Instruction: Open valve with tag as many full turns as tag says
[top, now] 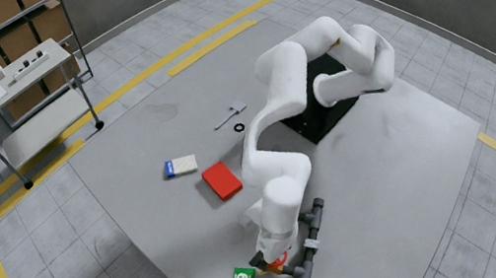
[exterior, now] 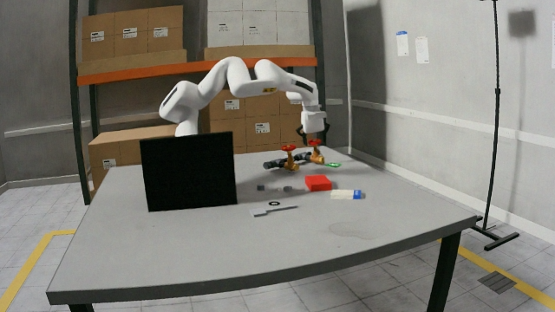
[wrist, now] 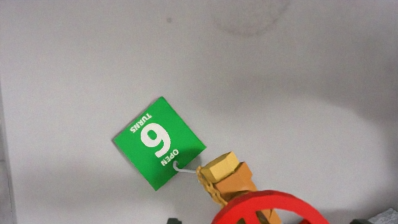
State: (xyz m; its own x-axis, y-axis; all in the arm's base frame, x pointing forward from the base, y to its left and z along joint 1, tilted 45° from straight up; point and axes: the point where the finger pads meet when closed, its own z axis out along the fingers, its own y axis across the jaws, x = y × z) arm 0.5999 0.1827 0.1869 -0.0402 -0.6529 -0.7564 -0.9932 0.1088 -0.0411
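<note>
The green tag is 7 cm ahead of my hand, 3 cm to the right of it and 11 cm below it. The rest, counted from my hand: grey nut 23 cm behind, 32 cm to the right, 11 cm below; then white-and-blue box 5 cm behind, 47 cm to the right, 11 cm below; then red block 11 cm behind, 32 cm to the right, 10 cm below.
</note>
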